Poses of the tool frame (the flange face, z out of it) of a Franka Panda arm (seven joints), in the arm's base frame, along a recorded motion.
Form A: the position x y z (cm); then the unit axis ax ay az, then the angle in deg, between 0 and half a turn.
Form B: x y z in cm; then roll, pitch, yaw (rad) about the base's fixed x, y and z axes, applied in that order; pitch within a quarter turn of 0, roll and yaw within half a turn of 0. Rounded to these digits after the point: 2 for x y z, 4 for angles.
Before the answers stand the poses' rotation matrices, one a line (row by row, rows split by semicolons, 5 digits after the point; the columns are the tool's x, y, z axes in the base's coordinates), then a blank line. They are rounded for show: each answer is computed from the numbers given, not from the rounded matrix.
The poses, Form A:
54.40 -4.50 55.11 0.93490 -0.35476 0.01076 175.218
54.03 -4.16 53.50 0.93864 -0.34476 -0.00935 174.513
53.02 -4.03 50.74 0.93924 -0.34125 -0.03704 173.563
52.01 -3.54 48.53 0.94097 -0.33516 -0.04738 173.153
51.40 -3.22 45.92 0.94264 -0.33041 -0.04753 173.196
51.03 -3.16 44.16 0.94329 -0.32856 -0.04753 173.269
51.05 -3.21 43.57 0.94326 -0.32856 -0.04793 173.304
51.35 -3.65 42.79 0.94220 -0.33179 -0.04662 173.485
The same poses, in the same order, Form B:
0.74850 -0.66307 -0.00949; -0.66127 -0.74525 -0.08556; 0.04966 0.07032 -0.99629
0.76265 -0.64484 -0.05048; -0.64663 -0.75824 -0.08332; 0.01545 0.09619 -0.99524
0.76509 -0.63486 -0.10762; -0.64317 -0.76153 -0.08010; -0.03110 0.13050 -0.99096
0.77166 -0.62285 -0.12881; -0.63415 -0.76901 -0.08053; -0.04889 0.14383 -0.98839
0.77793 -0.61509 -0.12844; -0.62635 -0.77538 -0.08038; -0.05015 0.14298 -0.98845
0.78034 -0.61214 -0.12787; -0.62329 -0.77795 -0.07944; -0.05085 0.14169 -0.98860
0.78025 -0.61214 -0.12842; -0.62332 -0.77801 -0.07860; -0.05180 0.14137 -0.98860
0.77621 -0.61792 -0.12521; -0.62850 -0.77408 -0.07607; -0.04992 0.13774 -0.98921

54.40 -4.50 55.11 3.0711 -0.0497 -0.7236
54.03 -4.16 53.50 3.0452 -0.0155 -0.7033
53.02 -4.03 50.74 3.0107 0.0311 -0.6990
52.01 -3.54 48.53 2.9971 0.0489 -0.6879
51.40 -3.22 45.92 2.9979 0.0502 -0.6779
51.03 -3.16 44.16 2.9992 0.0509 -0.6740
51.05 -3.21 43.57 2.9996 0.0518 -0.6740
51.35 -3.65 42.79 3.0032 0.0499 -0.6806

